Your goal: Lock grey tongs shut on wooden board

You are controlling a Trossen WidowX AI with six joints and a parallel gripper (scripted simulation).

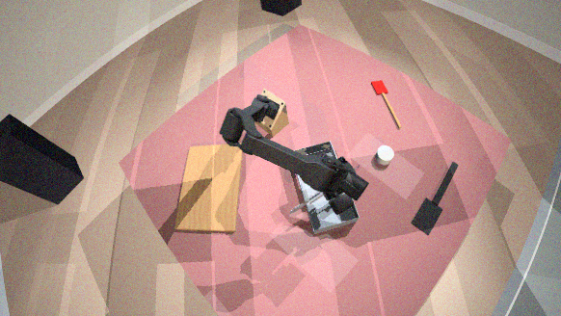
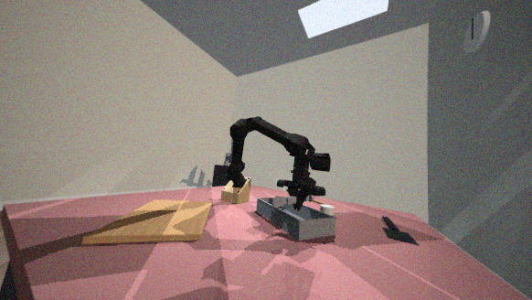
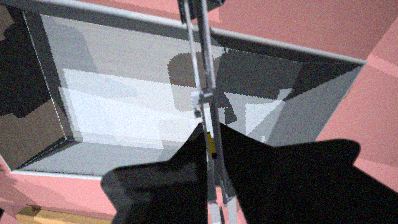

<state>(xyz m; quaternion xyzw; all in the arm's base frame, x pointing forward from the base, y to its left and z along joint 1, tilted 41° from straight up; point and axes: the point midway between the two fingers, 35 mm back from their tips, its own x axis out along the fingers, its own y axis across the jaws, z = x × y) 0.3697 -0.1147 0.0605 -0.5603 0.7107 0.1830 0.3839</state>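
The grey roasting tin is 3 cm behind my gripper tip, 2 cm to the left of it and 2 cm below it. Round my gripper tip: white cylinder: 27 cm to the left, 7 cm ahead, 3 cm below; then wooden board: 37 cm behind, 25 cm to the right, 4 cm below; then black spatula: 33 cm ahead, 25 cm to the left, 5 cm below.
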